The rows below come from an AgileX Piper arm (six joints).
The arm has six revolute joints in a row. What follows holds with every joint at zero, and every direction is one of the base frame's. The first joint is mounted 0.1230 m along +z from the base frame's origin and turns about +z. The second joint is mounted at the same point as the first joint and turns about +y. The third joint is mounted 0.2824 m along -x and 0.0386 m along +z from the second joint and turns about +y. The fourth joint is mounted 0.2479 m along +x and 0.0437 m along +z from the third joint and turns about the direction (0.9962, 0, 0.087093). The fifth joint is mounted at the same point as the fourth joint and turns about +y. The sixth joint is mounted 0.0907 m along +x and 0.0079 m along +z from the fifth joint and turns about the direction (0.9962, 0, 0.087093). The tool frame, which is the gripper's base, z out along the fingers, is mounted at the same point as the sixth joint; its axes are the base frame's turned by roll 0.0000, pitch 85.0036 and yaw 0.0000 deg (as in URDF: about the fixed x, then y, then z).
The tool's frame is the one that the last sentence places.
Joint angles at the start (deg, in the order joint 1, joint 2, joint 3, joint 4, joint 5, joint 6):
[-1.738 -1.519 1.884 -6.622 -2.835 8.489]
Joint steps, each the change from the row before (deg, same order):
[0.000 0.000 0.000 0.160 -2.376 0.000]
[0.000 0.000 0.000 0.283 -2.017 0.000]
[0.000 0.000 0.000 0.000 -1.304 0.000]
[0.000 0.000 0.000 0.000 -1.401 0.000]
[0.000 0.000 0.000 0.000 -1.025 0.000]
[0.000 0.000 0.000 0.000 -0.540 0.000]
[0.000 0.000 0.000 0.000 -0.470 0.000]
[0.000 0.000 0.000 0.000 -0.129 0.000]
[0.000 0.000 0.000 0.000 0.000 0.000]
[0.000 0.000 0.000 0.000 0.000 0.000]
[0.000 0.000 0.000 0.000 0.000 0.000]
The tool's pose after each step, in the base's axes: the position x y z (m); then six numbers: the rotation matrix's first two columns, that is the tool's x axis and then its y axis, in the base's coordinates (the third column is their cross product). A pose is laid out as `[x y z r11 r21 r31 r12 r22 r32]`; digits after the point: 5 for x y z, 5 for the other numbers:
[0.05457 -0.00073 0.21170 0.17091 0.03066 -0.98481 0.01414 0.99934 0.03357]
[0.05397 -0.00041 0.21484 0.20524 0.03494 -0.97809 0.00864 0.99926 0.03751]
[0.05353 -0.00017 0.21685 0.22721 0.03461 -0.97323 0.00536 0.99931 0.03679]
[0.05301 0.00008 0.21900 0.25070 0.03431 -0.96746 0.00185 0.99935 0.03593]
[0.05259 0.00026 0.22056 0.26778 0.03414 -0.96287 -0.00070 0.99938 0.03524]
[0.05236 0.00036 0.22138 0.27675 0.03406 -0.96034 -0.00204 0.99939 0.03486]
[0.05215 0.00045 0.22209 0.28454 0.03401 -0.95806 -0.00320 0.99940 0.03452]
[0.05210 0.00047 0.22229 0.28667 0.03399 -0.95743 -0.00352 0.99940 0.03443]
[0.05210 0.00047 0.22229 0.28667 0.03399 -0.95743 -0.00352 0.99940 0.03443]
[0.05210 0.00047 0.22229 0.28667 0.03399 -0.95743 -0.00352 0.99940 0.03443]
[0.05210 0.00047 0.22229 0.28667 0.03399 -0.95743 -0.00352 0.99940 0.03443]

